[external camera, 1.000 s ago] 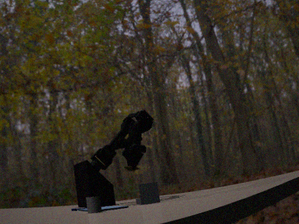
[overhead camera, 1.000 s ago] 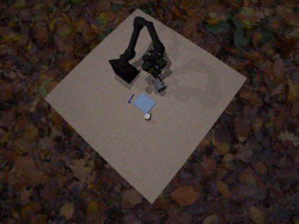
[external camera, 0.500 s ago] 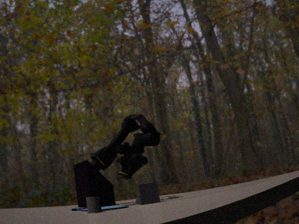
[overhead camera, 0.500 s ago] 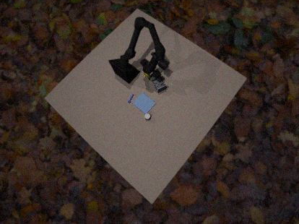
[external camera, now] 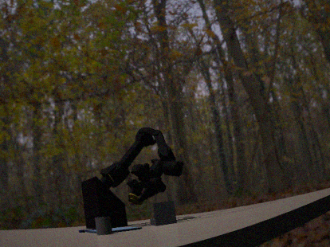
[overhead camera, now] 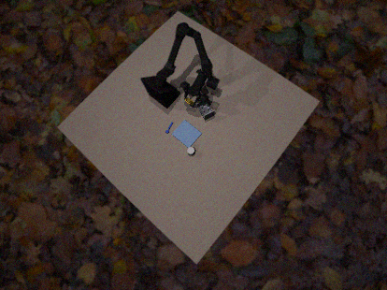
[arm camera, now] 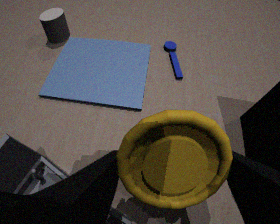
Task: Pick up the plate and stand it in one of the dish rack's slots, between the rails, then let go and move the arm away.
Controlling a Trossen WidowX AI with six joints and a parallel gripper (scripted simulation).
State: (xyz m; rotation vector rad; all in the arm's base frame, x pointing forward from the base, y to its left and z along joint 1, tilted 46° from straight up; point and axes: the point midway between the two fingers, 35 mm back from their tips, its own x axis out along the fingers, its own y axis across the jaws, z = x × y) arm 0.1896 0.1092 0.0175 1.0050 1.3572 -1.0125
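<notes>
My gripper tip is 8 cm short of the dish rack, 7 cm above it and 6 cm to the right of it. Also, from my gripper tip: yellow plate: 1 cm above; then blue spoon: 20 cm to the right, 9 cm below; then light blue mat: 14 cm to the right, 11 cm ahead, 10 cm below.
</notes>
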